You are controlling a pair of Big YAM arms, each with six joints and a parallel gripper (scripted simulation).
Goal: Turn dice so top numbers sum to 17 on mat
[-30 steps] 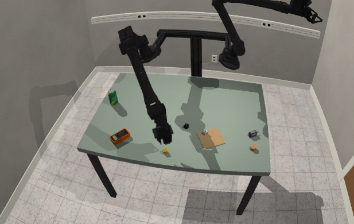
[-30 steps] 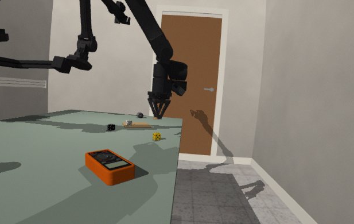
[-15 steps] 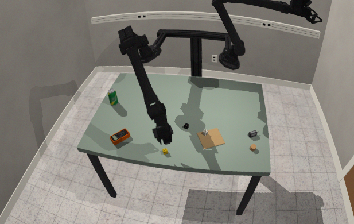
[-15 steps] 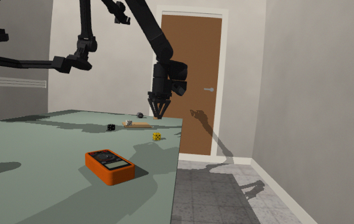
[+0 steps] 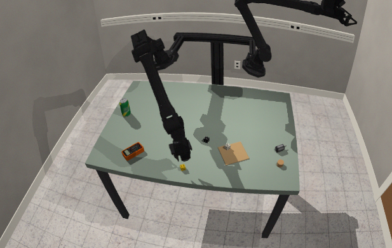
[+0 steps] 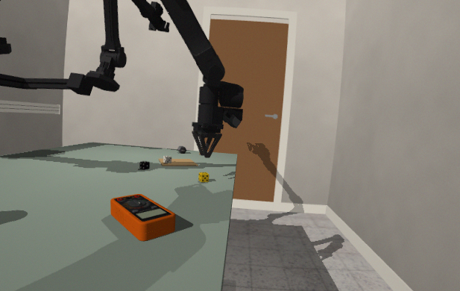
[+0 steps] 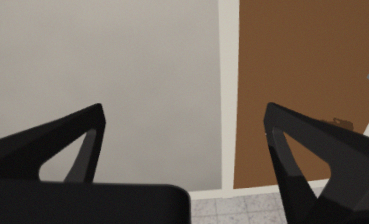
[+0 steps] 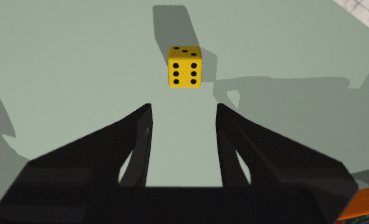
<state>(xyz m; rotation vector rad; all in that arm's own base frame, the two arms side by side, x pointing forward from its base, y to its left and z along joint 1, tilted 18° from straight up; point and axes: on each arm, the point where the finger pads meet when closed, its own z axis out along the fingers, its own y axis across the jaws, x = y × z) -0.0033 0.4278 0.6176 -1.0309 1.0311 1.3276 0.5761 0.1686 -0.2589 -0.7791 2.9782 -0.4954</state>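
Now: the yellow die 70 mm below my right hand. The rest, counted from my right hand: black die (220 mm behind, 90 mm to the left, 70 mm below); tan mat (150 mm behind, 250 mm to the left, 80 mm below); white die (180 mm behind, 220 mm to the left, 70 mm below).
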